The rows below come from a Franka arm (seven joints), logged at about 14 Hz.
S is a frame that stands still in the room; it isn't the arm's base.
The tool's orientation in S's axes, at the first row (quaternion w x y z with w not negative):
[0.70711, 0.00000, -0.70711, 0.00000]
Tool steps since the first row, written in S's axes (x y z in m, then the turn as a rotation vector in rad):
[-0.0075, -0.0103, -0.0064, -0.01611, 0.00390, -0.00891]
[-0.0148, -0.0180, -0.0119, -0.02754, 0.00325, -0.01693]
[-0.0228, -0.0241, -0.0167, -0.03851, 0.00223, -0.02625]
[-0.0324, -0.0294, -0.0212, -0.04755, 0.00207, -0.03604]
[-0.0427, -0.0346, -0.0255, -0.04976, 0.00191, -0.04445]
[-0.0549, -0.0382, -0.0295, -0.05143, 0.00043, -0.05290]
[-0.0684, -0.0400, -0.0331, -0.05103, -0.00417, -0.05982]
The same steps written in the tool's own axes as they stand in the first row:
[-0.0064, -0.0103, 0.0075, -0.00891, 0.00390, 0.01611]
[-0.0119, -0.0180, 0.0148, -0.01693, 0.00325, 0.02754]
[-0.0167, -0.0241, 0.0228, -0.02625, 0.00223, 0.03851]
[-0.0212, -0.0294, 0.0324, -0.03604, 0.00207, 0.04755]
[-0.0255, -0.0346, 0.0427, -0.04445, 0.00191, 0.04976]
[-0.0295, -0.0382, 0.0549, -0.05290, 0.00043, 0.05143]
[-0.0331, -0.0400, 0.0684, -0.05982, -0.00417, 0.05103]

